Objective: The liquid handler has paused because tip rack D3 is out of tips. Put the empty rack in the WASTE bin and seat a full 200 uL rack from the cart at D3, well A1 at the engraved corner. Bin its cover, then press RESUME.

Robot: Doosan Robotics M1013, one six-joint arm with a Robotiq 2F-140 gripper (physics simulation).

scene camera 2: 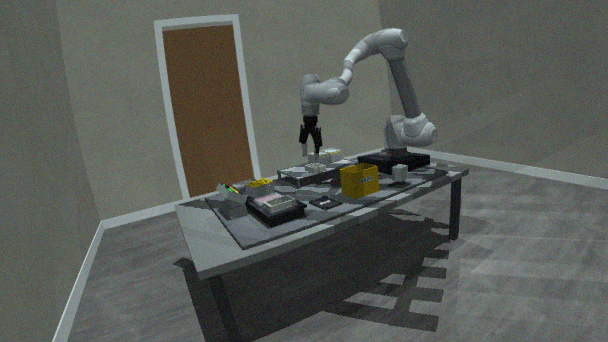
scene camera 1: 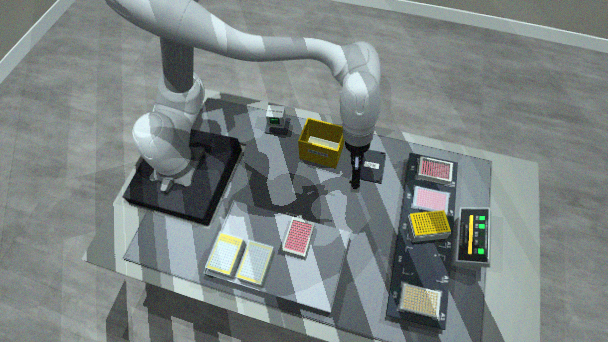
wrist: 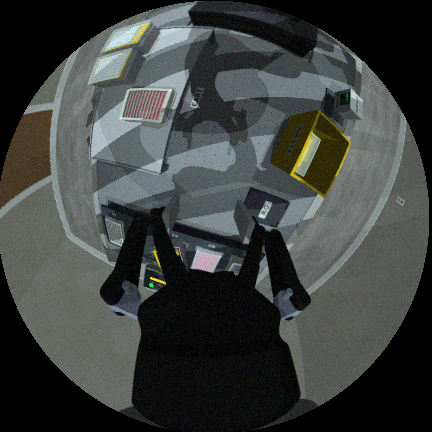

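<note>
The yellow rack with dark holes is at D3 on the black deck, turned slightly askew; a finger partly hides it in the wrist view. My gripper is open and empty, above the table between the WASTE bin and the deck. A pale flat piece lies in the bin. Two yellow-edged racks and a red rack stand on the cart. The button panel stands beside the deck.
Other deck racks are red, pink and tan. A dark RG pad lies between bin and deck. A small device with a green display stands beyond the bin.
</note>
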